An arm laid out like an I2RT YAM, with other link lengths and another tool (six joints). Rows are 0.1 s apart.
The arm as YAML. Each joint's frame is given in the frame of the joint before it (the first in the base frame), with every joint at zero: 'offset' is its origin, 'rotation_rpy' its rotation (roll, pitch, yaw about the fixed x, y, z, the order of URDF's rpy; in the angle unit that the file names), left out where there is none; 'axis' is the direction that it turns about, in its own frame. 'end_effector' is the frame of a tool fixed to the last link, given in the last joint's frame.
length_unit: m
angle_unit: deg
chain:
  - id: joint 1
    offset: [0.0, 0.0, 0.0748]
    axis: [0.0, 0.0, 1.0]
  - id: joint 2
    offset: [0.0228, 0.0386, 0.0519]
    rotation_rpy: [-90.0, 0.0, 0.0]
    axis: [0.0, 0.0, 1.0]
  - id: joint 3
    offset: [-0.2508, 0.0, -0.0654]
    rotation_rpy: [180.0, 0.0, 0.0]
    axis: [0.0, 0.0, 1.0]
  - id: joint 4
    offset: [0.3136, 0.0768, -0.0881]
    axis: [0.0, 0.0, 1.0]
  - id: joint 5
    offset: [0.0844, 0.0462, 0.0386]
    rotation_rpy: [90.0, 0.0, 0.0]
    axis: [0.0, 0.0, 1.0]
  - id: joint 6
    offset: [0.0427, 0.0, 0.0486]
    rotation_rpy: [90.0, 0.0, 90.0]
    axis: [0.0, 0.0, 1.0]
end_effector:
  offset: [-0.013, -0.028, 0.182]
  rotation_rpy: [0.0, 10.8, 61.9]
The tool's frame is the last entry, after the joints.
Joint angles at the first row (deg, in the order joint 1, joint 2, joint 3, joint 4, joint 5, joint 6):
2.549 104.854 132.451 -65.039 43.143 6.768
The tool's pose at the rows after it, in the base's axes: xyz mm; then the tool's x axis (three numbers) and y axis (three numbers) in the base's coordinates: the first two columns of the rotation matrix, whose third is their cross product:
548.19 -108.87 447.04 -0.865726 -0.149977 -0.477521 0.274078 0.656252 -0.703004
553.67 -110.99 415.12 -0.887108 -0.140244 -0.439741 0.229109 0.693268 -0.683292
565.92 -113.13 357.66 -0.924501 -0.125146 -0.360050 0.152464 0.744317 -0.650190
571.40 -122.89 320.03 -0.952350 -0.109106 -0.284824 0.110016 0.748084 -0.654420
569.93 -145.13 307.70 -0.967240 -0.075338 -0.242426 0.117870 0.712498 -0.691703
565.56 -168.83 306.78 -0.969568 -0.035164 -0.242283 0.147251 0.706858 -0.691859
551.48 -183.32 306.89 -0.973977 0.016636 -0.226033 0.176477 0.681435 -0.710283
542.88 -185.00 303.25 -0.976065 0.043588 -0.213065 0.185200 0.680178 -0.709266
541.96 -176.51 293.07 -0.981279 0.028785 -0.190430 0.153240 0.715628 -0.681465
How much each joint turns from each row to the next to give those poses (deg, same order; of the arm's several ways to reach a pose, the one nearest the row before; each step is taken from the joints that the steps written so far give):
0.000 0.000 -0.870 0.000 3.169 0.000
-1.231 0.000 -2.989 -0.703 -3.405 1.223
-1.670 2.455 -2.639 -1.486 -4.755 1.494
-1.141 2.988 -0.529 -1.147 -0.534 0.008
-1.312 1.845 -0.004 -0.004 2.974 -0.528
-2.372 0.534 0.527 0.001 0.013 -0.001
-0.712 -0.002 -0.003 -2.102 2.629 1.927
0.001 0.002 0.004 -2.113 0.624 1.933
0.000 0.002 0.002 -1.494 -2.813 0.009

